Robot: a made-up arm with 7 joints. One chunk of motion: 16 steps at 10 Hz.
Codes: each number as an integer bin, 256 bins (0 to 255) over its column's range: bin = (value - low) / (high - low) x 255, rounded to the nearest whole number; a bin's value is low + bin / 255 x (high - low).
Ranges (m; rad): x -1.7..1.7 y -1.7..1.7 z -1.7..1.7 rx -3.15..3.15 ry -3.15..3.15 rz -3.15..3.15
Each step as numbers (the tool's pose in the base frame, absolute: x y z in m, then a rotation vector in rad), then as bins.
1 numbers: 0.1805 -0.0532 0.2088 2.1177 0.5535 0.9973
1 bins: 141 124 143 213 150 168
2 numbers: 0.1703 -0.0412 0.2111 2.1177 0.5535 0.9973
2 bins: 140 124 143 213 150 168
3 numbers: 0.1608 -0.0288 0.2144 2.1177 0.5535 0.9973
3 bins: 140 125 144 213 150 168
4 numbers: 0.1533 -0.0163 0.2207 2.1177 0.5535 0.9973
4 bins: 139 126 144 213 150 168
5 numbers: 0.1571 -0.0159 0.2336 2.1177 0.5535 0.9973
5 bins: 139 126 145 213 150 168
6 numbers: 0.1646 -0.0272 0.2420 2.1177 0.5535 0.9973
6 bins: 140 125 146 213 150 168
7 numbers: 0.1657 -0.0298 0.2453 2.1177 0.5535 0.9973
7 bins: 140 125 146 213 150 168
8 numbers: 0.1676 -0.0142 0.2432 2.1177 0.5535 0.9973
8 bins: 140 126 146 213 150 168
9 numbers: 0.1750 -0.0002 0.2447 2.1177 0.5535 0.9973
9 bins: 141 127 146 213 150 168
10 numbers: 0.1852 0.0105 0.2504 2.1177 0.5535 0.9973
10 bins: 141 128 146 213 150 168
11 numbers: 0.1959 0.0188 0.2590 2.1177 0.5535 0.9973
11 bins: 142 129 147 213 150 168
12 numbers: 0.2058 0.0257 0.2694 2.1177 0.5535 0.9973
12 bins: 143 129 148 213 150 168
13 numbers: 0.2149 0.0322 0.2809 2.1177 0.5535 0.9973
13 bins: 144 130 149 213 150 168
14 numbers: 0.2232 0.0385 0.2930 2.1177 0.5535 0.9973
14 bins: 144 130 149 213 150 168
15 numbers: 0.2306 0.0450 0.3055 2.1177 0.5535 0.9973
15 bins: 145 131 150 213 150 168
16 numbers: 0.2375 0.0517 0.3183 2.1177 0.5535 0.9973
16 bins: 145 131 151 213 150 168
